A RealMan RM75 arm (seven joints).
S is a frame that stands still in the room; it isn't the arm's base.
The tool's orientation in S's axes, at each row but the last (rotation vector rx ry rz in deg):
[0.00 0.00 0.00]
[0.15 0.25 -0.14]
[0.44 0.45 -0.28]
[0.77 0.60 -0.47]
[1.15 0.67 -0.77]
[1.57 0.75 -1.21]
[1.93 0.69 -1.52]
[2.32 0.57 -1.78]
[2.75 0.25 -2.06]
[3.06 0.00 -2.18]
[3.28 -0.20 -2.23]
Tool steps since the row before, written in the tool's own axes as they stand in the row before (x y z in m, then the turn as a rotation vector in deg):
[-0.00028 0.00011 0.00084 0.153 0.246 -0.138]
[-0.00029 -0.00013 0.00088 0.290 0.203 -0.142]
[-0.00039 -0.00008 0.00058 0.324 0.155 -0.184]
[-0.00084 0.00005 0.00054 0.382 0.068 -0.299]
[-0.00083 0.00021 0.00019 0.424 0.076 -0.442]
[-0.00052 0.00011 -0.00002 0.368 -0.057 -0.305]
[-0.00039 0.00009 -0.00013 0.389 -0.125 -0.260]
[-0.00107 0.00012 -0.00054 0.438 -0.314 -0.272]
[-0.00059 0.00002 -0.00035 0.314 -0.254 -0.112]
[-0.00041 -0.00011 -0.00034 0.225 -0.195 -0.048]
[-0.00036 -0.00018 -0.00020 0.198 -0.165 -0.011]
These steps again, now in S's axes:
[-0.00028 0.00011 0.00084 0.153 0.246 -0.138]
[-0.00029 -0.00013 0.00088 0.290 0.203 -0.143]
[-0.00039 -0.00008 0.00058 0.323 0.155 -0.185]
[-0.00083 0.00005 0.00055 0.379 0.069 -0.302]
[-0.00082 0.00022 0.00020 0.420 0.079 -0.445]
[-0.00052 0.00012 -0.00001 0.363 -0.056 -0.311]
[-0.00039 0.00010 -0.00012 0.382 -0.126 -0.269]
[-0.00107 0.00017 -0.00052 0.425 -0.316 -0.289]
[-0.00059 0.00006 -0.00035 0.304 -0.259 -0.126]
[-0.00041 -0.00008 -0.00034 0.217 -0.201 -0.059]
[-0.00037 -0.00015 -0.00021 0.191 -0.172 -0.020]

